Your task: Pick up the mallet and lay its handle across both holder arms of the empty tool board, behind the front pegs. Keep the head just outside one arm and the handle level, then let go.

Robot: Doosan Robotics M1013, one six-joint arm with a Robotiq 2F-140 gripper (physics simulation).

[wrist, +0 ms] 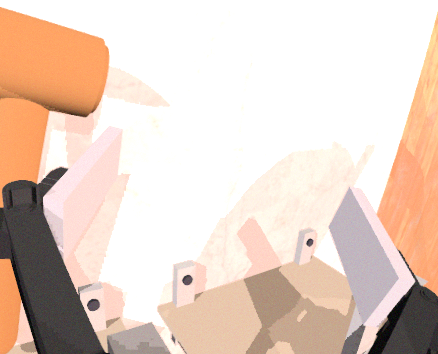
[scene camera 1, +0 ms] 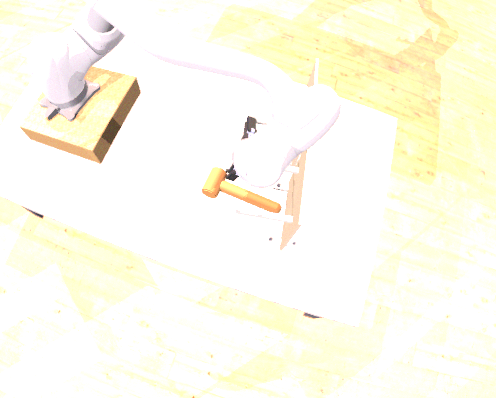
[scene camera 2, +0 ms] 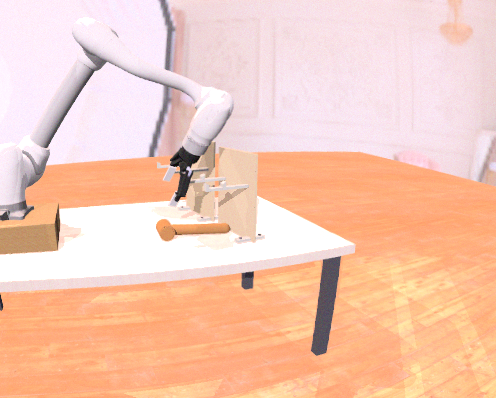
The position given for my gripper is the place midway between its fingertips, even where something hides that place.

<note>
My gripper (scene camera 2: 168,192) is open, holding nothing. Also in view: an orange mallet (scene camera 1: 215,182). I also see a tool board (scene camera 1: 292,220) and a tool board (scene camera 2: 199,201).
The orange mallet also shows in the wrist view (wrist: 59,69) and in scene camera 2 (scene camera 2: 166,231). My gripper shows as well in the wrist view (wrist: 232,181).
</note>
